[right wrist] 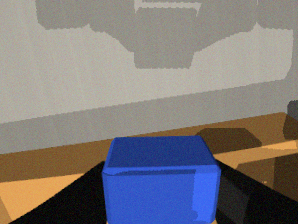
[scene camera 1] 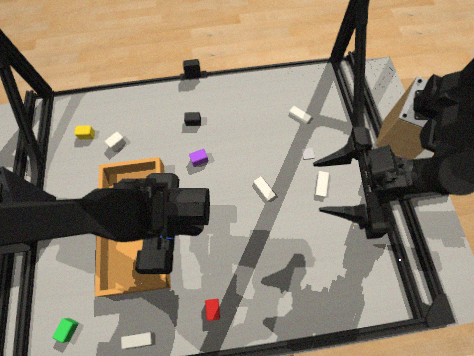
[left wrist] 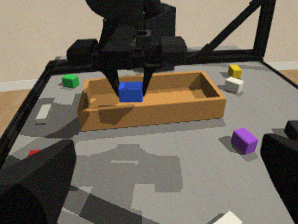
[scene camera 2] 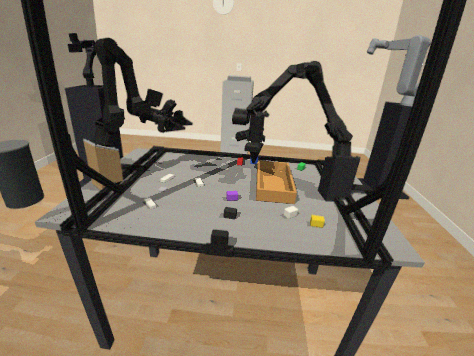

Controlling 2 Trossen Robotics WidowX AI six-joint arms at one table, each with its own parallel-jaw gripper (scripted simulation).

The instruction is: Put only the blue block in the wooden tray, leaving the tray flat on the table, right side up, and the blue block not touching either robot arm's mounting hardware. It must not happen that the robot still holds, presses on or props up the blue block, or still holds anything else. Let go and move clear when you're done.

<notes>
I see my left gripper [scene camera 1: 316, 186], my right gripper [scene camera 1: 167, 231] and a wooden tray [scene camera 1: 115, 261].
The wooden tray is seen too in the right wrist view [right wrist: 254, 141], in the left wrist view [left wrist: 167, 87] and in scene camera 2 [scene camera 2: 275, 184]. My left gripper also shows in the left wrist view [left wrist: 169, 146] and in scene camera 2 [scene camera 2: 189, 126]. My right gripper shows as well in the right wrist view [right wrist: 158, 169] and in the left wrist view [left wrist: 131, 95].
</notes>
